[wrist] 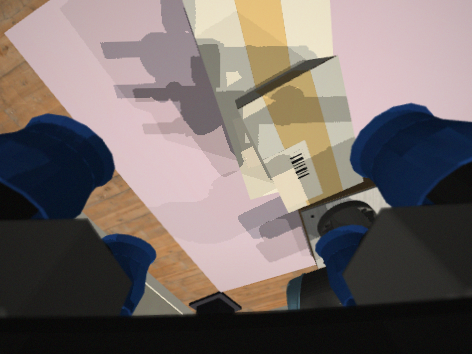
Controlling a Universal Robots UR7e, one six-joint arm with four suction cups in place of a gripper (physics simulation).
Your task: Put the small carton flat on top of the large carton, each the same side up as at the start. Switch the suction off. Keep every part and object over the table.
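Places are measured from the arm's base along level axes (x up, y right, z ahead), in metres.
Where they show: hand at its tool point: (234,209); arm's base at its link origin: (344,222).
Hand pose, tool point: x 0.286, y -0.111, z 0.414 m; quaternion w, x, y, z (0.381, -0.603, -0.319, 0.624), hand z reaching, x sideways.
Note:
Each offset is from my tool point to the centre of the thing. Level surfaces: height alone.
The small carton @[dx -0.149, dy +0.068, dz -0.056 m] (310,120), with an orange stripe and a barcode label, is over the near end of the large carton @[dx -0.262, dy +0.074, dz +0.001 m] (307,25), turned at an angle to it. Its label side faces the camera. A narrow dark face shows along its far edge, so I cannot tell whether it lies fully flat. Its near edge reaches the visible near end of the large carton or a little past it; the contact below is hidden. My gripper (236,205) has four blue cups at the left and right of the view. The cups are apart from both cartons, and the suction is open.
The pale pink table top @[dx -0.340 m] (170,175) lies around the large carton, with its edge running down the left over the wooden floor (32,72). A light plate with a dark round base (347,212) stands at the lower right. Shadows of the arm cross the table and cartons.

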